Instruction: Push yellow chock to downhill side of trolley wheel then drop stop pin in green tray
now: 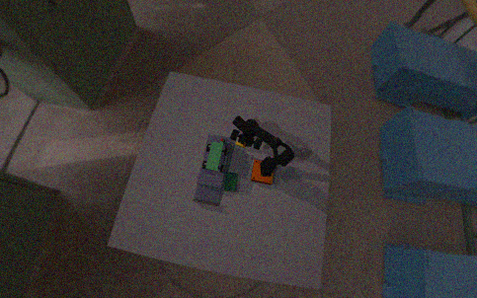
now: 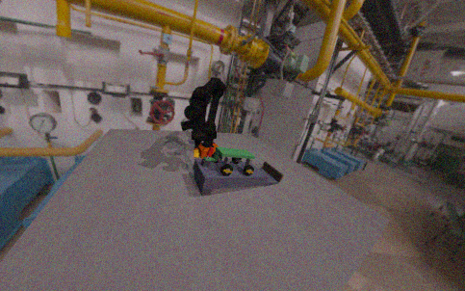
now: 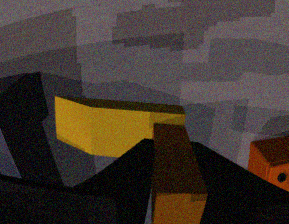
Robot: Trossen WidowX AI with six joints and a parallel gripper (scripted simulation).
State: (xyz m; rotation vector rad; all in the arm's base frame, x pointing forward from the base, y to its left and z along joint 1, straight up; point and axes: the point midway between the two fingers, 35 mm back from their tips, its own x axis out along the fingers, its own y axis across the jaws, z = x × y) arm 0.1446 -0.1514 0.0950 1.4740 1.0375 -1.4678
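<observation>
Right now the stop pin is 14 cm ahead of my gripper tip, 2 cm above it and 1 cm to the right of it. The rest, counted from my gripper tip: ramp (18 cm ahead, 10 cm to the left, 6 cm below); trolley (18 cm ahead, 9 cm to the left); yellow chock (2 cm ahead, 1 cm to the right, 1 cm below).
</observation>
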